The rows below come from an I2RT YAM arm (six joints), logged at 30 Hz.
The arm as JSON. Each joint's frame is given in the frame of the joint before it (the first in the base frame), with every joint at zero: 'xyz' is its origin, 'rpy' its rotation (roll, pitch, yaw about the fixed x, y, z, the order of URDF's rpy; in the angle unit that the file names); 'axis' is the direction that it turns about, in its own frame. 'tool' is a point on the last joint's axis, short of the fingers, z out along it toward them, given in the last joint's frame.
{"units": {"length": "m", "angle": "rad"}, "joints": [
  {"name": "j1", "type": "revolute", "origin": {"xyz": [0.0, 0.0, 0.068], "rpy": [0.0, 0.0, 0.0]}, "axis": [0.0, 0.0, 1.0]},
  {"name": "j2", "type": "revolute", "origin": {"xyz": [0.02, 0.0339, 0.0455], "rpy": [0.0, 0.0, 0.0]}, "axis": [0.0, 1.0, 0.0]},
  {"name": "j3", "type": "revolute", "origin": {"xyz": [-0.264, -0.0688, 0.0], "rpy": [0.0, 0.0, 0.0]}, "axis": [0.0, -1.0, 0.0]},
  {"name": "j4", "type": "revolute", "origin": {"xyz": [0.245, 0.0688, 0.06], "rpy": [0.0, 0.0, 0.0]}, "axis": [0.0, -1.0, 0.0]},
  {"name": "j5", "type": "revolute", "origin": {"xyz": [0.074, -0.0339, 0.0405], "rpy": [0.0, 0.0, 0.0]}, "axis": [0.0, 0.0, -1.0]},
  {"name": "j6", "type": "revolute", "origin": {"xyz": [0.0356, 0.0, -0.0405], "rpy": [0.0, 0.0, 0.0]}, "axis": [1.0, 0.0, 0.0]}
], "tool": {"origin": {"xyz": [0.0, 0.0, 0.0], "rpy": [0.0, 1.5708, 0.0]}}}
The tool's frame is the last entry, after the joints.
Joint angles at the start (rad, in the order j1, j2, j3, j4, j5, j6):
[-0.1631 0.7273 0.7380 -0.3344 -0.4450 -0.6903]
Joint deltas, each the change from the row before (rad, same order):
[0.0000 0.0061 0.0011 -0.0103 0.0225 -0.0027]
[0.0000 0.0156 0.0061 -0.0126 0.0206 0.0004]
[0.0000 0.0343 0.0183 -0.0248 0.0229 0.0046]
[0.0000 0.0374 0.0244 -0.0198 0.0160 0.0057]
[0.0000 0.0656 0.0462 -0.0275 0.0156 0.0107]
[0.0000 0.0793 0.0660 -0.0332 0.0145 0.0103]
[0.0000 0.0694 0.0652 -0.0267 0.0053 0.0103]
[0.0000 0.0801 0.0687 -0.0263 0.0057 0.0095]
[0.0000 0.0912 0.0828 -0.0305 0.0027 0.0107]
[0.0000 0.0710 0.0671 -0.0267 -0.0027 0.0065]
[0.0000 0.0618 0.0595 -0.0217 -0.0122 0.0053]
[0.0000 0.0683 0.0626 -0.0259 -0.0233 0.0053]
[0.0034 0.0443 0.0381 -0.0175 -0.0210 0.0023]
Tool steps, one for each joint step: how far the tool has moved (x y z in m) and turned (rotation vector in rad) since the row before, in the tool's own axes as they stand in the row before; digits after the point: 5 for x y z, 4 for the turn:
[0.00180 -0.00028 0.00117 0.0085 0.0250 0.0037]
[0.00167 -0.00111 0.00264 0.0029 0.0287 0.0093]
[0.00149 -0.00273 0.00526 -0.0064 0.0437 0.0201]
[-0.00054 -0.00390 0.00527 -0.0070 0.0338 0.0176]
[-0.00276 -0.00744 0.00917 -0.0154 0.0440 0.0270]
[-0.00617 -0.01032 0.01029 -0.0157 0.0434 0.0258]
[-0.00769 -0.00994 0.00847 -0.0136 0.0264 0.0203]
[-0.00717 -0.01067 0.01161 -0.0170 0.0320 0.0215]
[-0.00895 -0.01242 0.01350 -0.0198 0.0313 0.0230]
[-0.00717 -0.00952 0.01075 -0.0192 0.0219 0.0161]
[-0.00656 -0.00815 0.00963 -0.0231 0.0114 0.0130]
[-0.00596 -0.00822 0.01169 -0.0362 0.0108 0.0160]
[-0.00358 -0.00411 0.00854 -0.0324 0.0052 0.0087]

